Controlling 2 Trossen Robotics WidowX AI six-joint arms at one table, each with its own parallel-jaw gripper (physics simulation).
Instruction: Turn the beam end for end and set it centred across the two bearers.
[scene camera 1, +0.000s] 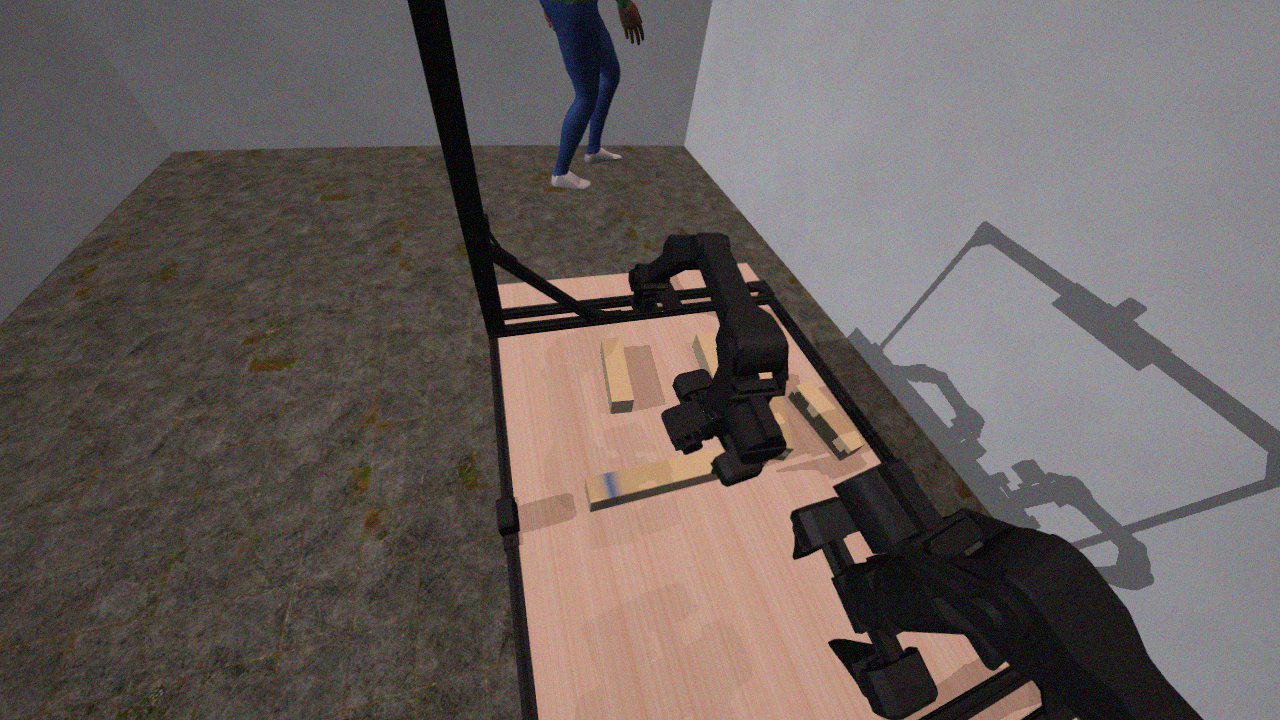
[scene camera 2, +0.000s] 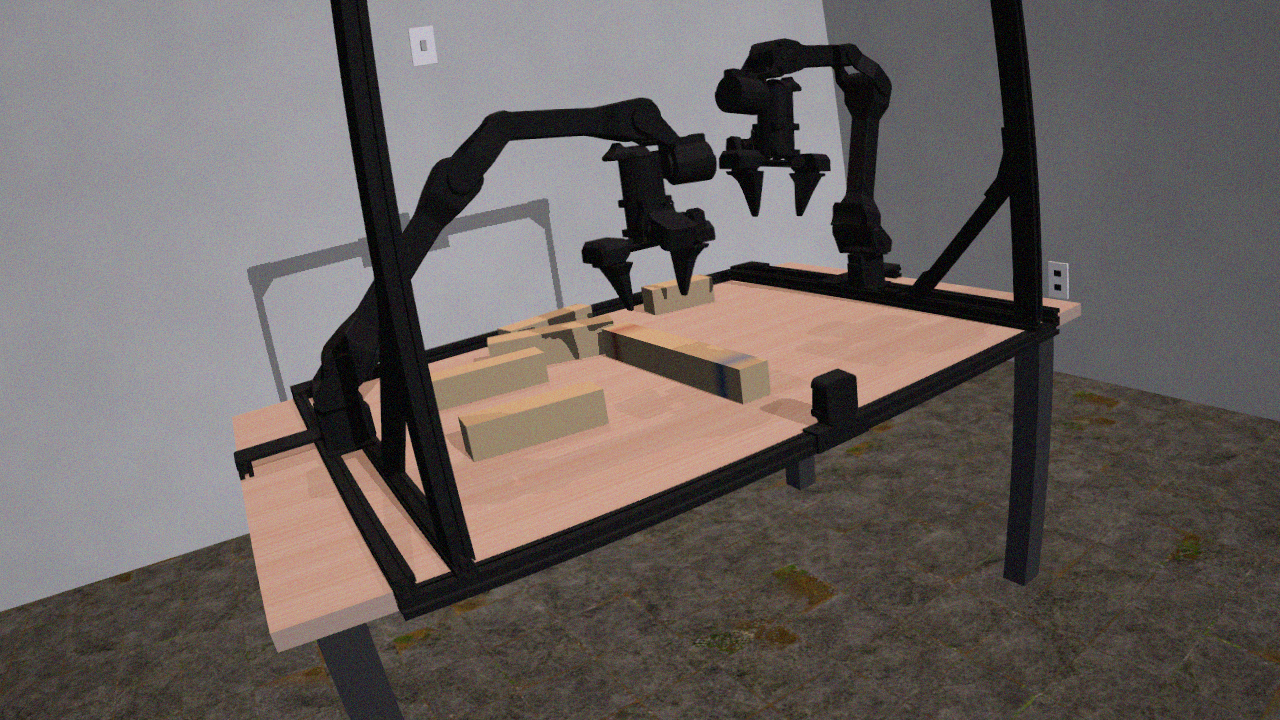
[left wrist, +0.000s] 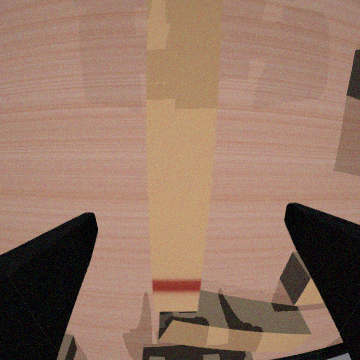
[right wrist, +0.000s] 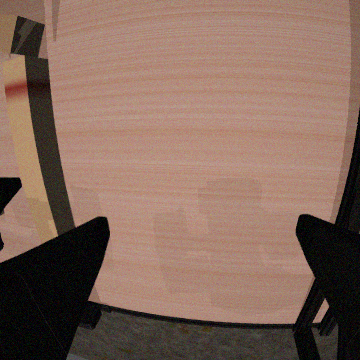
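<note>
The beam lies flat on the table, red band near one end, blue near the other; the blue end lies nearer the front rail in scene camera 2. Two roughly parallel wooden blocks, apparently the bearers, lie beside it: one bearer, the other bearer partly hidden. My left gripper is open above the beam, its fingers on either side in the left wrist view. My right gripper is open, high above the table, away from the beam.
A wooden block lies by the beam's red end, touching or nearly so. Another block lies near the rear rail, and a short block farther right in scene camera 2. A black frame edges the table, with a post.
</note>
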